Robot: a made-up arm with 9 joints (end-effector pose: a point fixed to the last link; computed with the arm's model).
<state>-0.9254 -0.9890 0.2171 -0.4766 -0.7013 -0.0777 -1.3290 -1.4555 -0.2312</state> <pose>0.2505 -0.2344 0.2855 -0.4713 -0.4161 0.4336 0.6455</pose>
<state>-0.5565 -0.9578 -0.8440 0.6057 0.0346 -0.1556 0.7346 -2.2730 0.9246</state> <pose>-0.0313 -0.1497 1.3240 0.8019 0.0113 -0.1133 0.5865</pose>
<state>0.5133 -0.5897 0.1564 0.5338 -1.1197 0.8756 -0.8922 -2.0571 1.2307</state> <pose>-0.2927 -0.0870 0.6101 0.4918 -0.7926 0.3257 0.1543</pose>
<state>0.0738 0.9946 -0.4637 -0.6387 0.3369 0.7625 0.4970 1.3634 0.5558</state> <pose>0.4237 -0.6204 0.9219 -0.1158 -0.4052 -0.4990 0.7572</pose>
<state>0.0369 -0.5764 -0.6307 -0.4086 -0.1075 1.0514 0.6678 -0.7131 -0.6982</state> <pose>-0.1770 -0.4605 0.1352 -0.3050 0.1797 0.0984 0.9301</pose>
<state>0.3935 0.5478 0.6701 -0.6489 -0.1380 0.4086 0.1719 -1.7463 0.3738</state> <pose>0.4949 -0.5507 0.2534 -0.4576 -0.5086 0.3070 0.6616</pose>
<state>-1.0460 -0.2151 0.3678 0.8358 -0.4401 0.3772 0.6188 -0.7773 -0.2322</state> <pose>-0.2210 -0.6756 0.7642 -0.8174 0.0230 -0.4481 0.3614</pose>
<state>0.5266 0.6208 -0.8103 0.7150 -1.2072 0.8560 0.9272 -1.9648 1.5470</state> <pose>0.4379 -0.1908 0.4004 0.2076 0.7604 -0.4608 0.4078</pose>
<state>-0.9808 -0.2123 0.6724 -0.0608 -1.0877 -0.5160 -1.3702 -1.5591 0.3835</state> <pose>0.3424 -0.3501 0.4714 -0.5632 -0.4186 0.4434 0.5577</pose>
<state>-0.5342 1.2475 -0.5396 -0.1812 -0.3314 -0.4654 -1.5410 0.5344 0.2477</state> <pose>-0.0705 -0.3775 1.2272 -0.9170 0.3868 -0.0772 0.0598</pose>
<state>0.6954 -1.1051 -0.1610 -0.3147 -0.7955 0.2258 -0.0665 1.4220 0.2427</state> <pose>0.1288 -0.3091 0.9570 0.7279 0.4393 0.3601 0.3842</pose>
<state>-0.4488 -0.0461 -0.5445 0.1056 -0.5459 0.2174 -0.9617 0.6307 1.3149</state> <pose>0.2613 -0.7205 0.5485 -0.5555 -0.1938 -0.2973 0.7520</pose>
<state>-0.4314 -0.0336 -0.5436 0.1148 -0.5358 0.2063 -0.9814 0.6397 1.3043</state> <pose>0.2621 -0.7295 0.5554 -0.5634 -0.1937 -0.2924 0.7480</pose>
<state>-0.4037 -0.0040 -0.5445 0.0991 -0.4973 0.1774 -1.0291 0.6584 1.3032</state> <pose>0.2589 -0.7514 0.5797 -0.5827 -0.1925 -0.2882 0.7351</pose>
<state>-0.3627 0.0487 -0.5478 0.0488 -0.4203 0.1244 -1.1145 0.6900 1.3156</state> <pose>0.2497 -0.7896 0.6309 -0.6174 -0.1900 -0.2861 0.7078</pose>
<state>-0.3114 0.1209 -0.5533 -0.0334 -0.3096 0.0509 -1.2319 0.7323 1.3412</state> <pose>0.2343 -0.8378 0.7121 -0.6652 -0.1872 -0.2876 0.6631</pose>
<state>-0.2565 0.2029 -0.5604 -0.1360 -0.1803 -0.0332 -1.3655 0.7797 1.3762</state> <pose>0.2136 -0.8828 0.8180 -0.7191 -0.1849 -0.2929 0.6024</pose>
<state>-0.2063 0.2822 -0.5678 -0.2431 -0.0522 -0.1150 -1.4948 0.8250 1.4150</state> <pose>0.1899 -0.9119 0.9328 -0.7695 -0.1831 -0.3000 0.5333</pose>
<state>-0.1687 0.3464 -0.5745 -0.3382 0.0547 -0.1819 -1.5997 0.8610 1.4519</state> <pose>0.1686 -0.9215 1.0343 -0.8084 -0.1816 -0.3055 0.4692</pose>
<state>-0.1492 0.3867 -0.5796 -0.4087 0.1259 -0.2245 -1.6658 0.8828 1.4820</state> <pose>0.1544 -0.9197 1.1031 -0.8327 -0.1796 -0.3072 0.4242</pose>
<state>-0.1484 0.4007 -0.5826 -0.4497 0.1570 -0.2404 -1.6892 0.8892 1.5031</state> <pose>0.1498 -0.9173 1.1319 -0.8431 -0.1771 -0.3052 0.4057</pose>
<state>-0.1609 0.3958 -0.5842 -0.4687 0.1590 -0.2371 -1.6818 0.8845 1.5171</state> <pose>0.1516 -0.9179 1.1310 -0.8441 -0.1744 -0.3012 0.4079</pose>
